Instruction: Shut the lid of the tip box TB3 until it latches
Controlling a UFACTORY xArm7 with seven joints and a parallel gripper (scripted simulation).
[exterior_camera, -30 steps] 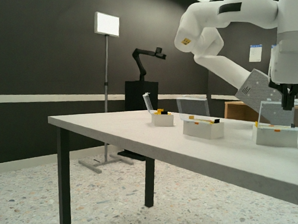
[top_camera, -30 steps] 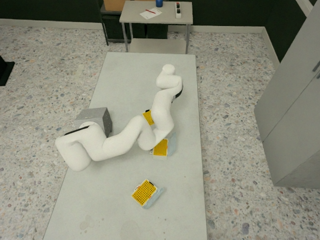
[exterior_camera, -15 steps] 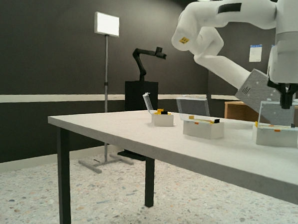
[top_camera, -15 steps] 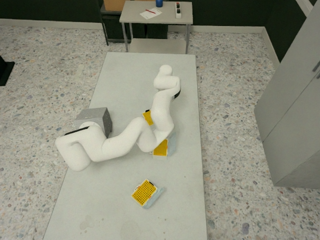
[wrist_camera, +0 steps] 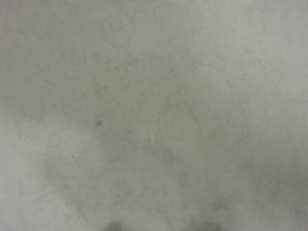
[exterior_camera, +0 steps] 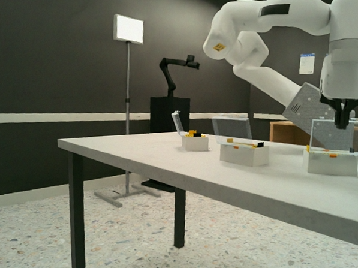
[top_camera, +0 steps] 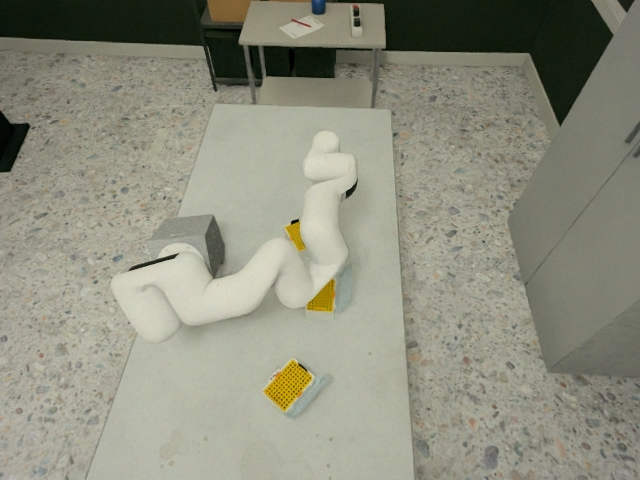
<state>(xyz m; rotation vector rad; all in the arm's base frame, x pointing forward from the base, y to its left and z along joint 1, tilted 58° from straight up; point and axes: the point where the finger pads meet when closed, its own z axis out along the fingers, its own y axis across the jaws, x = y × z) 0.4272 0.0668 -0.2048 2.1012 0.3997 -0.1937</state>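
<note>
Now: hand 30 mm past the clear lid, 10 mm to the left of it and 40 mm above it. The rest, counted from my hand: small label (100 mm behind, 250 mm to the right, 140 mm below).
</note>
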